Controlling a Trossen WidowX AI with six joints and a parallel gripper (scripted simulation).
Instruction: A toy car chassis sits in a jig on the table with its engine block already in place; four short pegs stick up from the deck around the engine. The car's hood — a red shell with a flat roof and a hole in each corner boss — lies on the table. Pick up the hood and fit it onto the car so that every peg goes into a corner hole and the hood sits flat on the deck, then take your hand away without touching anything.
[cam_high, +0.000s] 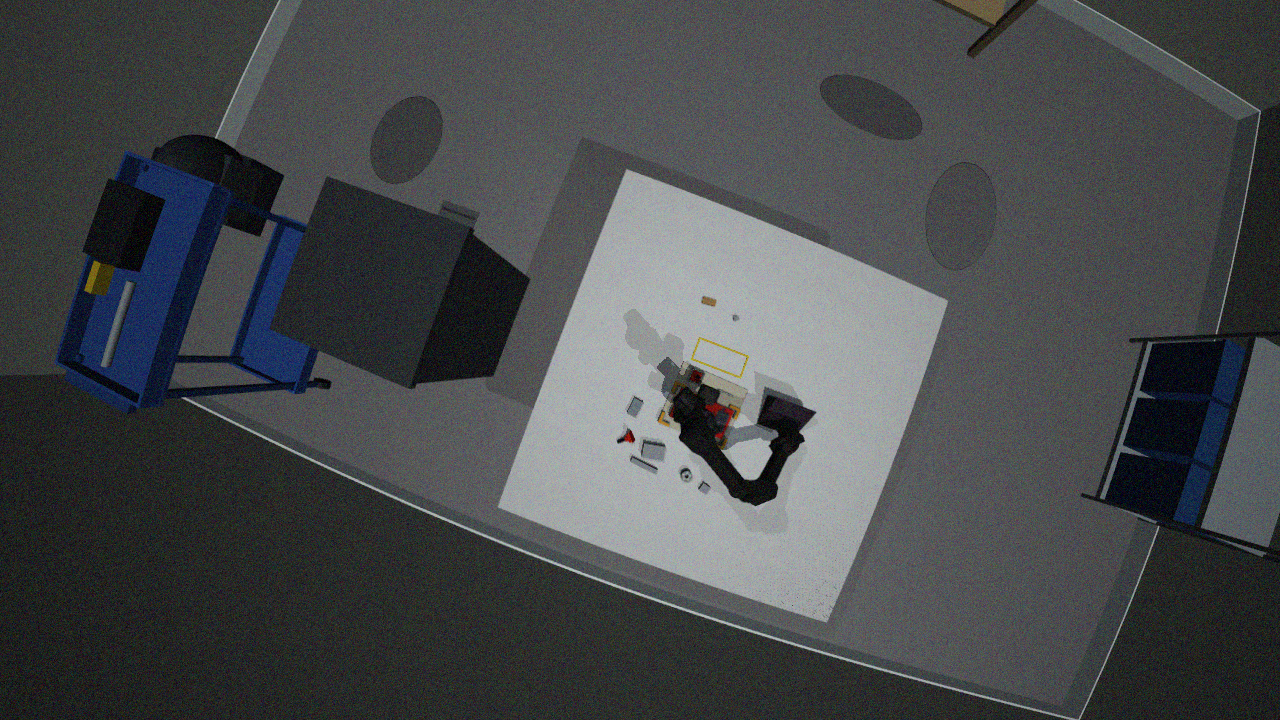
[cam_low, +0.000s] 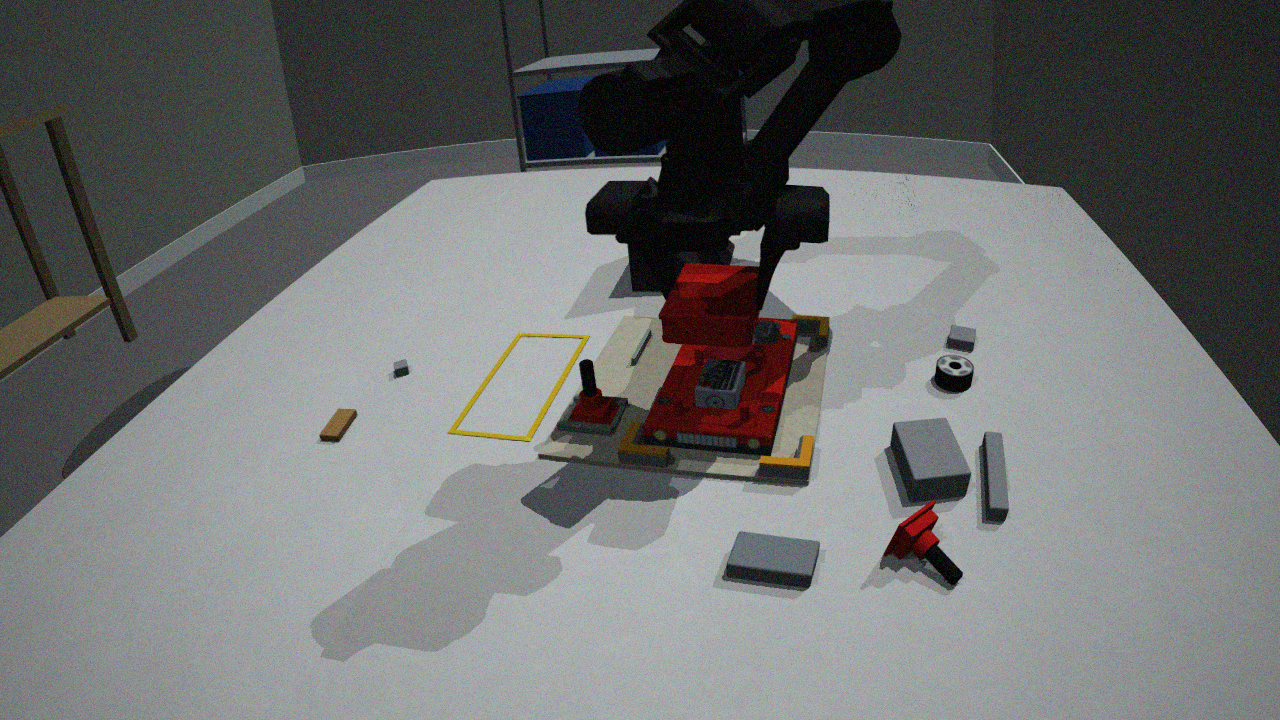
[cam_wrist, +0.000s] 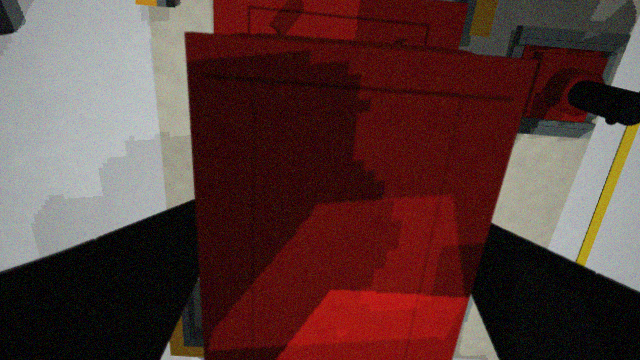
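The grey engine block is 1 cm to the left of my gripper tip and 8 cm below it. The rest, counted from my gripper tip: red hood: 1 cm above; grey bar: 7 cm ahead, 25 cm to the left, 10 cm below; black wheel: 8 cm behind, 22 cm to the left, 10 cm below.
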